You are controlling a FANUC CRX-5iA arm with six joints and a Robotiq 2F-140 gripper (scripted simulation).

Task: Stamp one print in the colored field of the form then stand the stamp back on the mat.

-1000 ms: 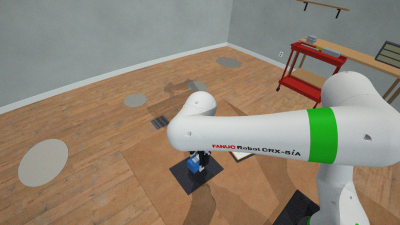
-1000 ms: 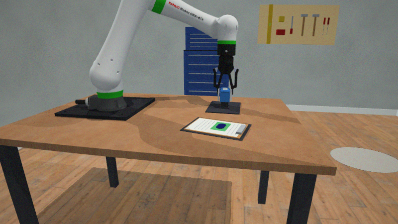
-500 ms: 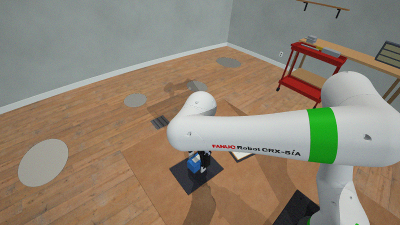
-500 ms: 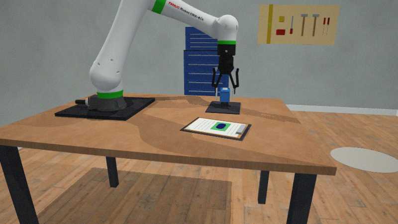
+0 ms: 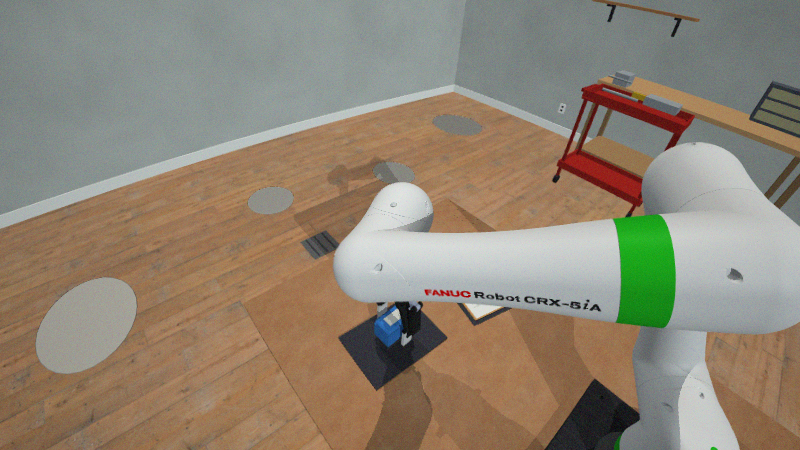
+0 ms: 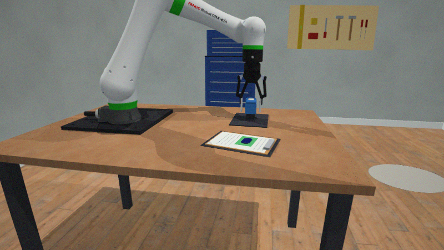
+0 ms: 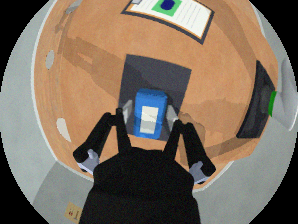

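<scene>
The blue stamp is 20 mm below my hand. The rest, counted from my hand: black stamp base: 50 mm below; form: 320 mm to the right, 60 mm below, 30 mm behind; mat: 70 mm below.
</scene>
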